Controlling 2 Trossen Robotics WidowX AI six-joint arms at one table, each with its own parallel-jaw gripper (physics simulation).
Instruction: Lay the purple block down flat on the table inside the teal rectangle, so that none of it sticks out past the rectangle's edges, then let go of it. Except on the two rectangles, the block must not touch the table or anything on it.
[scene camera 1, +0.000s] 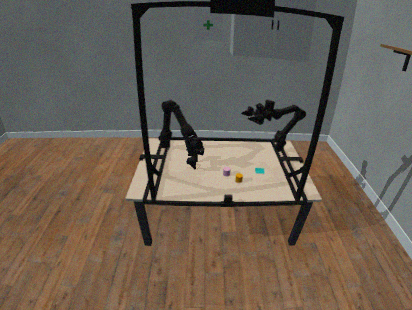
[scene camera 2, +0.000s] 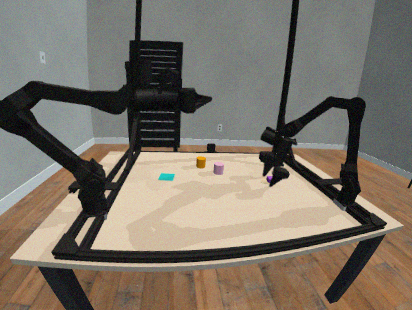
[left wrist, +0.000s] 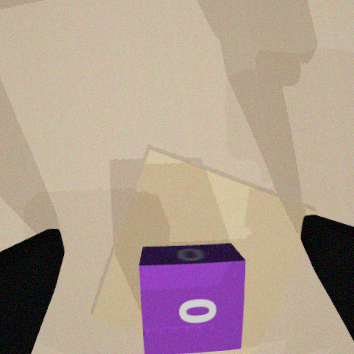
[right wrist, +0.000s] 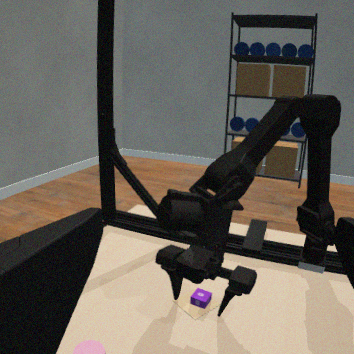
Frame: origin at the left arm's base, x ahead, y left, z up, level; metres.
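Seen in the pictures: left gripper, fingertip midpoint: (scene camera 1: 196, 165) (scene camera 2: 266, 181) (left wrist: 183, 235) (right wrist: 196, 306); right gripper, fingertip midpoint: (scene camera 1: 244, 115) (scene camera 2: 204, 97) (right wrist: 222, 225); left arm's base, origin of the base link: (scene camera 1: 165, 146) (scene camera 2: 345, 201) (right wrist: 312, 257); right arm's base, origin of the base link: (scene camera 1: 279, 149) (scene camera 2: 95, 210).
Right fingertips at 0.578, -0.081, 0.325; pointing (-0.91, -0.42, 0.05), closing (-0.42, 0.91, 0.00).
Observation:
Offsets run from my right fingertips to a thing's top centre, as dx, dy, dz. "*": to the spot under its first point.
The purple block @[-0.328, -0.121, -0.325] (left wrist: 192, 298) (right wrist: 201, 298) (scene camera 2: 269, 179) sits on a pale start rectangle @[* -0.296, -0.137, -0.343] (left wrist: 225, 197) (right wrist: 191, 310) on the table; it is marked with a white 0. My left gripper (scene camera 1: 193, 164) (scene camera 2: 270, 179) (right wrist: 196, 306) (left wrist: 183, 235) is open, pointing down, with one finger on each side of the block and a gap to each finger. The teal rectangle @[* +0.133, -0.131, -0.343] (scene camera 1: 259, 170) (scene camera 2: 166, 176) lies flat far across the table, with nothing on it. My right gripper (scene camera 1: 245, 112) (scene camera 2: 209, 99) is open and empty, held high above the table.
A pink cylinder @[-0.095, -0.198, -0.298] (scene camera 1: 226, 171) (scene camera 2: 218, 168) (right wrist: 88, 348) and an orange cylinder @[-0.014, -0.260, -0.299] (scene camera 1: 238, 178) (scene camera 2: 201, 162) stand between the block and the teal rectangle. Black frame rails (scene camera 2: 205, 254) border the table. A shelf rack (right wrist: 230, 88) stands behind on the floor.

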